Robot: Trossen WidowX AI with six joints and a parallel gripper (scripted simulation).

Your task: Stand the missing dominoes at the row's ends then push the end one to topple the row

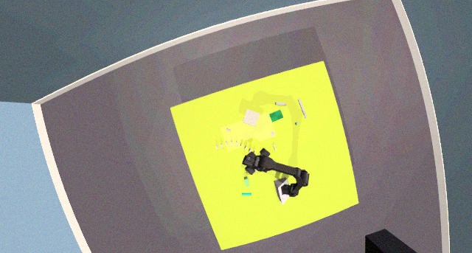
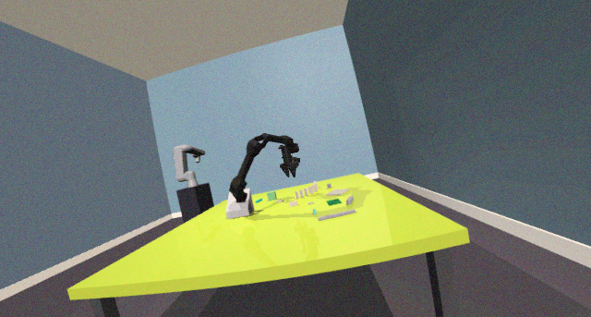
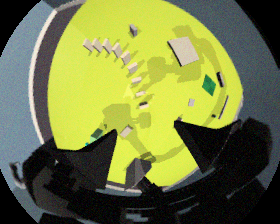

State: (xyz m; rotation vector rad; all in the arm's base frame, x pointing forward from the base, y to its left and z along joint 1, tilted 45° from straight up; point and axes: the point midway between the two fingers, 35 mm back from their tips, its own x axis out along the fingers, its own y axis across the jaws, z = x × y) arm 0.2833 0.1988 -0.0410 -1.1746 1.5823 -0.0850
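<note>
The green block lies 20 cm behind my gripper tip, 9 cm to the left of it and 12 cm below it. From my gripper tip the other things lie so: green tile (26 cm ahead, 22 cm to the right, 15 cm below); then white square tile (28 cm ahead, 3 cm to the right, 14 cm below); then cyan bar (32 cm behind, 11 cm to the left, 14 cm below).
</note>
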